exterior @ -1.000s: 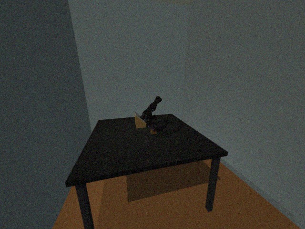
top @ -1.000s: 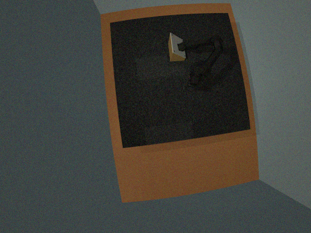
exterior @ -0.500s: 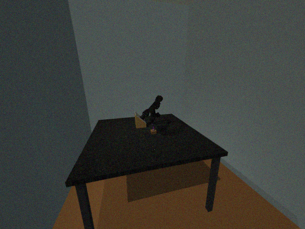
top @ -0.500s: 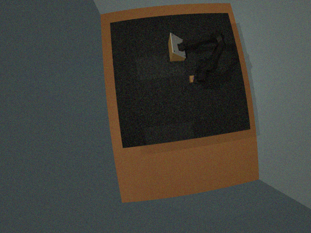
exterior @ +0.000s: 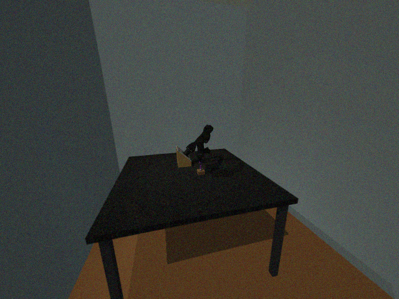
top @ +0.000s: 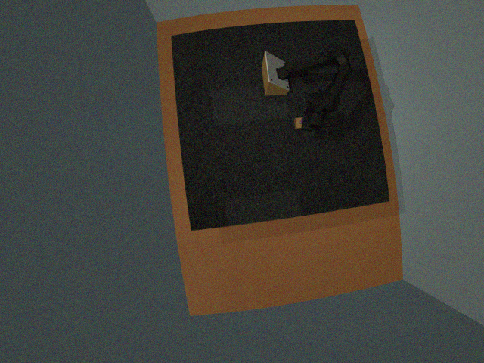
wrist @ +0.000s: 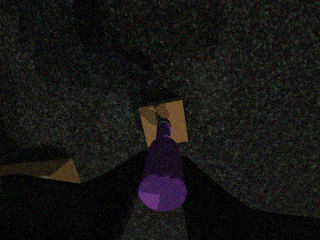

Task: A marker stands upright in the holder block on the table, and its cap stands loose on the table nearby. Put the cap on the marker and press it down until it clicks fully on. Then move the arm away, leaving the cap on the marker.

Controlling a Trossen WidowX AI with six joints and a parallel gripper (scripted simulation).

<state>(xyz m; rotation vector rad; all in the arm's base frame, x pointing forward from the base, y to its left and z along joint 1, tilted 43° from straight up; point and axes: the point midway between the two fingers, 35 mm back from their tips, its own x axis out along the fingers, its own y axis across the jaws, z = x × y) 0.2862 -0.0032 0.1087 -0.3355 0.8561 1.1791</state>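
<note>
Right now the holder block is 110 mm below my gripper tip. From my gripper tip the other things lie so: purple cap (10 mm above).
</note>
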